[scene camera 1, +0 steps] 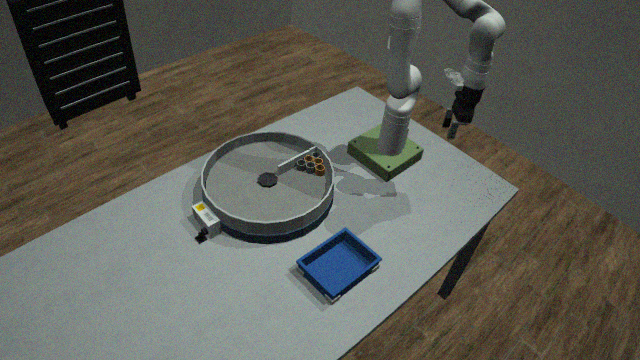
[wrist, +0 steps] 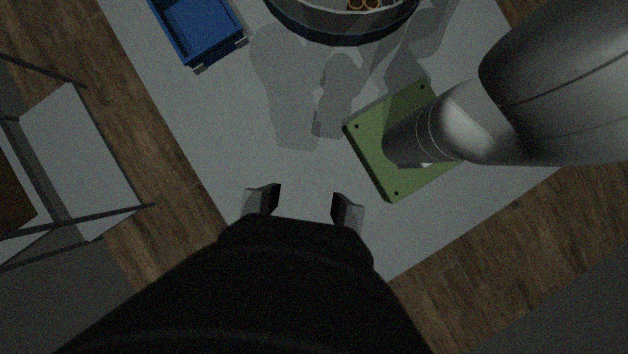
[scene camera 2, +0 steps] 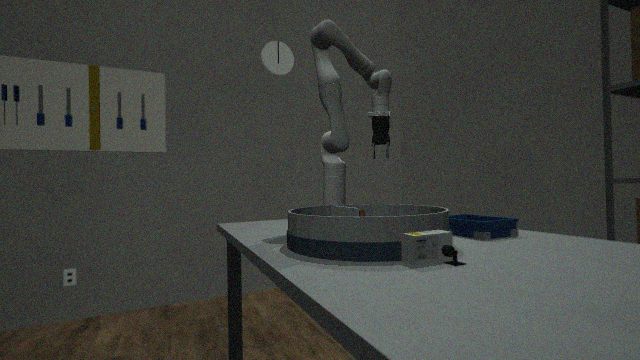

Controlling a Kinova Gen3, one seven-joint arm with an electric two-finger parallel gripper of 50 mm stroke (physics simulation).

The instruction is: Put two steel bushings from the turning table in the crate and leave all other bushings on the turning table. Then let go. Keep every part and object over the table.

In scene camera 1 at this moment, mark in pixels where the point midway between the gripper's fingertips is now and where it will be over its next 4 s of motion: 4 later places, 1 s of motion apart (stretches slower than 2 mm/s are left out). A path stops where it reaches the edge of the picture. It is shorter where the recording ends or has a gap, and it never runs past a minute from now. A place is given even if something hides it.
My gripper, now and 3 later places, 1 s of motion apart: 447,132; 354,118; 302,126; 311,137
